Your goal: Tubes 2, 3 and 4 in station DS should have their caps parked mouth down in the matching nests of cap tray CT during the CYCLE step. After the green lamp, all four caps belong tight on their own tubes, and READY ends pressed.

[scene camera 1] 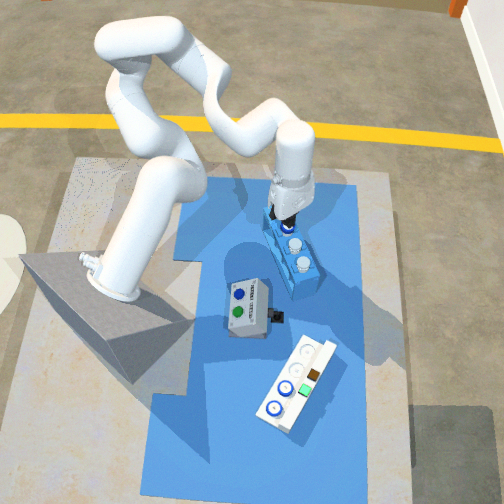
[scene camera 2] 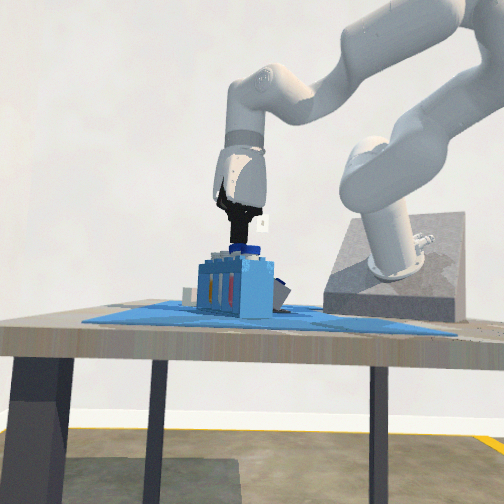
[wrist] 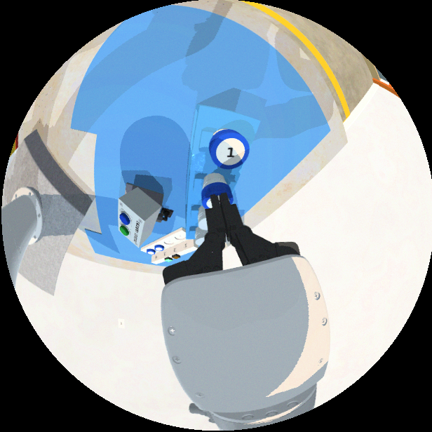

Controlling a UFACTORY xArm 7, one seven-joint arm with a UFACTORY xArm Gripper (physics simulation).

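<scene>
My gripper (scene camera 1: 288, 224) (scene camera 2: 239, 242) (wrist: 218, 203) is shut and empty, its fingertips at the top of the blue cap 2 (scene camera 1: 287, 229) (scene camera 2: 235, 248) (wrist: 217, 188) on its tube in blue station DS (scene camera 1: 306, 286) (scene camera 2: 257, 290) (wrist: 212, 117). Whether they touch is unclear. Cap 1 (scene camera 2: 252, 250) (wrist: 229, 149) sits on the end tube; the gripper hides it in scene camera 1. Two whitish tubes (scene camera 1: 295, 245) (scene camera 1: 303, 263) stand uncapped. White cap tray CT (scene camera 1: 272, 421) (wrist: 180, 248) holds two blue-rimmed caps (scene camera 1: 285, 387) (scene camera 1: 274, 408); its other two nests are empty.
A bright green square (scene camera 1: 305, 390) and a brown square (scene camera 1: 313, 374) are on the tray's raised strip. A grey box (scene camera 1: 255, 326) (wrist: 138, 200) between station and tray bears a blue button (scene camera 1: 239, 293) and a green button (scene camera 1: 237, 311). A small black part (scene camera 1: 277, 316) adjoins it.
</scene>
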